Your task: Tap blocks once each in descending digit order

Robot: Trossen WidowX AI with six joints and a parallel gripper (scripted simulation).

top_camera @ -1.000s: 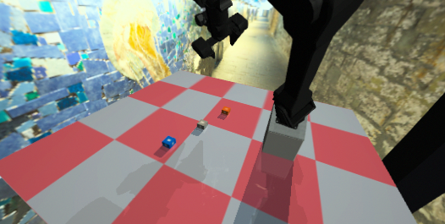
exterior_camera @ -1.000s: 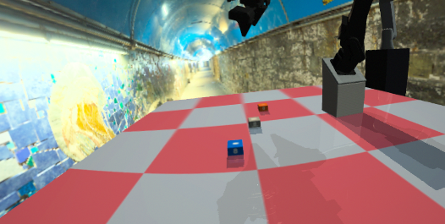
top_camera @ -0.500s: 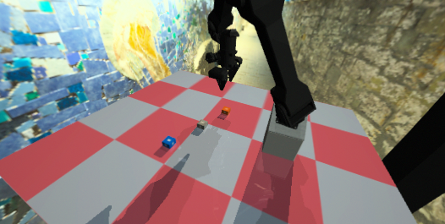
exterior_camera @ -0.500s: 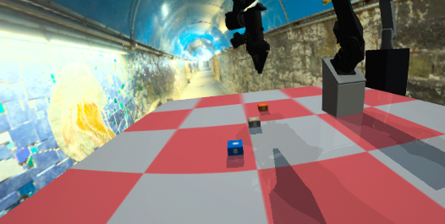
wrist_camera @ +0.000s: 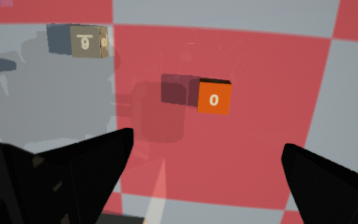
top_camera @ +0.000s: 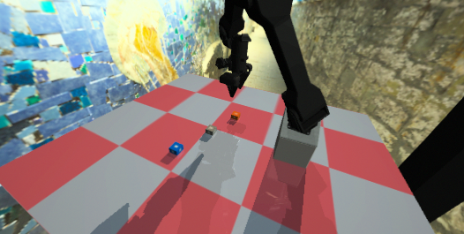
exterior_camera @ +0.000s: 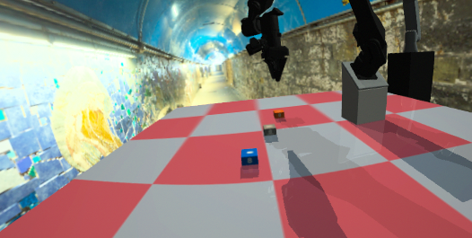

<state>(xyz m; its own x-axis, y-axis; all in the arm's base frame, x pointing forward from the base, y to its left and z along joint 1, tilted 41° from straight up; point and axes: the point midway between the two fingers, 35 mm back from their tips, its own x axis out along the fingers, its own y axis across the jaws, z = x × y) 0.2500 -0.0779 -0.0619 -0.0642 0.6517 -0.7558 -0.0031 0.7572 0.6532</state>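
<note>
The blue block is 100 mm ahead of my gripper tip, 260 mm to the left of it and 120 mm below it. Round my gripper tip: orange block (10 mm to the right, 120 mm below); grey block (40 mm ahead, 120 mm to the left, 120 mm below).
</note>
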